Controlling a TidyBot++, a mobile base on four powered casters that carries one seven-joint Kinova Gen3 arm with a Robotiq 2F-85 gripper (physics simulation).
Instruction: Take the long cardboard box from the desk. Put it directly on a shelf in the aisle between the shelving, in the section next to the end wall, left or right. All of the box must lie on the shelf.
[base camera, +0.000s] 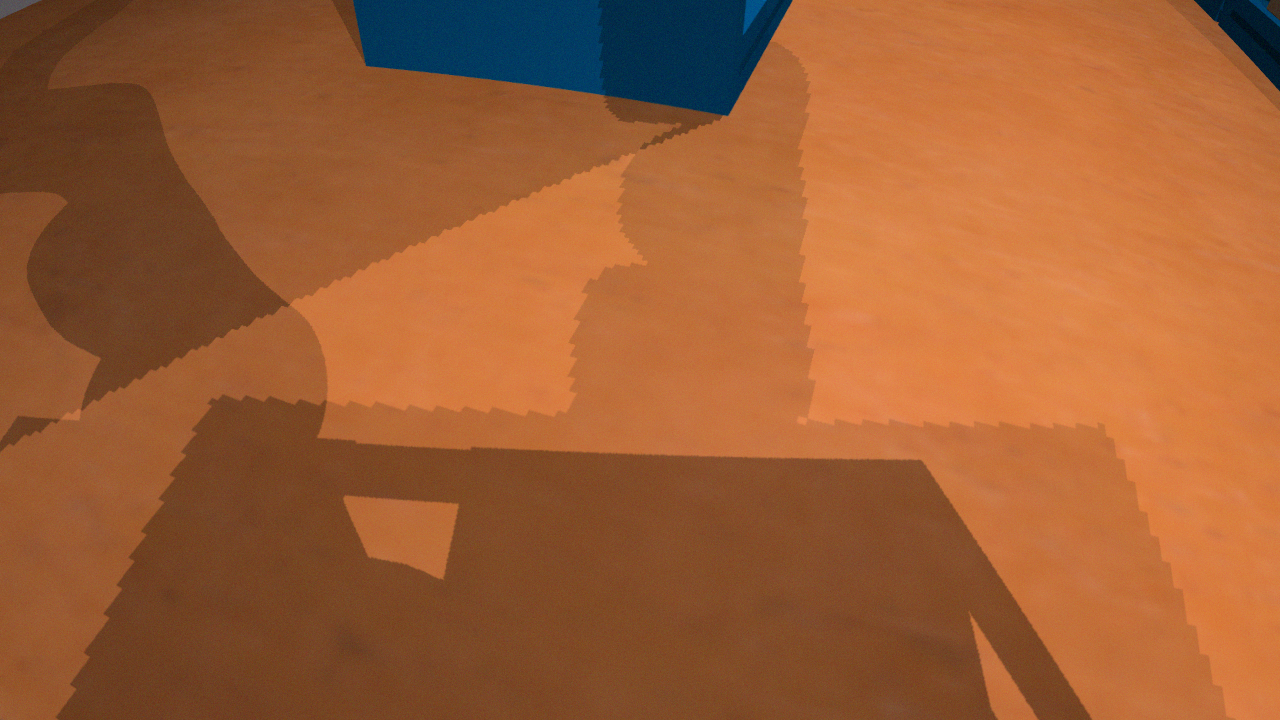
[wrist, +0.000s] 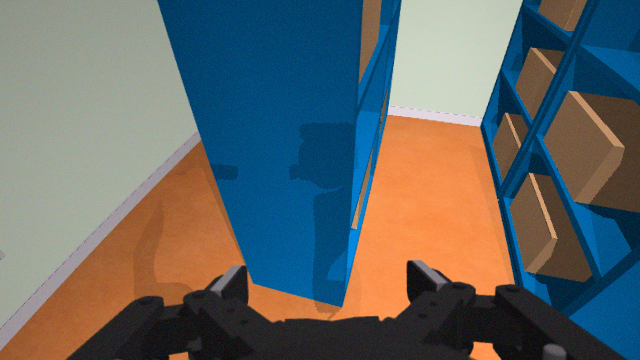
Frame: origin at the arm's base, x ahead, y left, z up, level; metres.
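Seen in the pictures: gripper, fingertip midpoint: (wrist: 327, 281).
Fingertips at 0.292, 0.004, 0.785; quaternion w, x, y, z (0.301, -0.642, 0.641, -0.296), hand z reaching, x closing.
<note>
Offsets run from my fingertips to a thing's top centre, as dx, dy, dz. "spot": to the spot under its first point. Level surfaces: height alone.
My gripper (wrist: 327, 281) is open and empty, its two black fingers wide apart at the bottom of the wrist view. The long cardboard box of the task cannot be told apart among the boxes in view, and the desk does not show. The aisle runs between a blue shelving unit (wrist: 270, 100) (base camera: 501, 44), seen from its flat end panel, and the blue shelving (wrist: 551, 100) on the right. The pale end wall (wrist: 445, 55) closes the far end of the aisle. The gripper points towards the near end of the left unit, with the aisle to its right.
Several cardboard boxes stand on the right shelving, including a large near one {+0.804, -1.195, -0.378} (wrist: 575, 145) and a lower one {+0.772, -1.185, -0.835} (wrist: 532, 225). Another box {spot: +0.852, -0.163, -0.104} (wrist: 370, 35) shows in the left unit. A pale side wall (wrist: 80, 100) is at the left. Shadows lie on the orange floor {dz -1.181} (base camera: 1029, 223) (wrist: 425, 190).
</note>
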